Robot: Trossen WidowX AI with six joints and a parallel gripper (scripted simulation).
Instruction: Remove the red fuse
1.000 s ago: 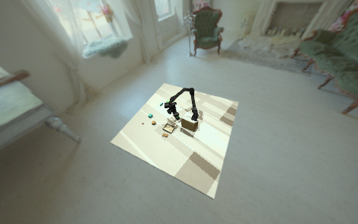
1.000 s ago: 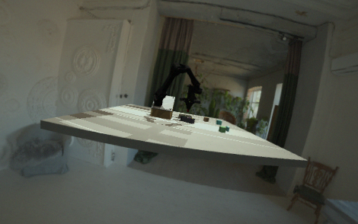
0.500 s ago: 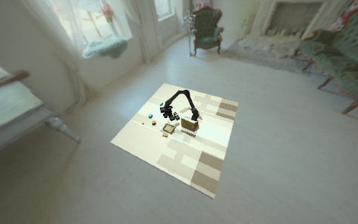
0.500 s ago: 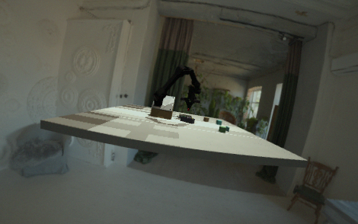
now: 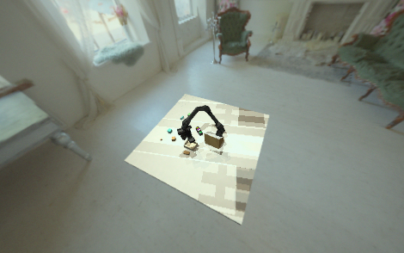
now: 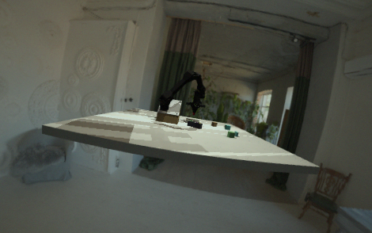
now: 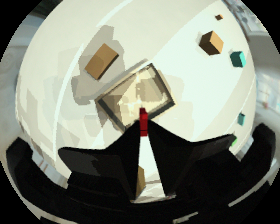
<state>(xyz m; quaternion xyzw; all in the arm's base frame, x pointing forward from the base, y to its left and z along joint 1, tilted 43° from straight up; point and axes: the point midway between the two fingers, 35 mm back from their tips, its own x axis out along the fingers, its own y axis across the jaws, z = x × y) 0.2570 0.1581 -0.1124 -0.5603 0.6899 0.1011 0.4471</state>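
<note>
Now: the tray 1 cm to the left of my gripper tip and 9 cm below it. From my gripper tip the other things lie so: red fuse: 1 cm below.
</note>
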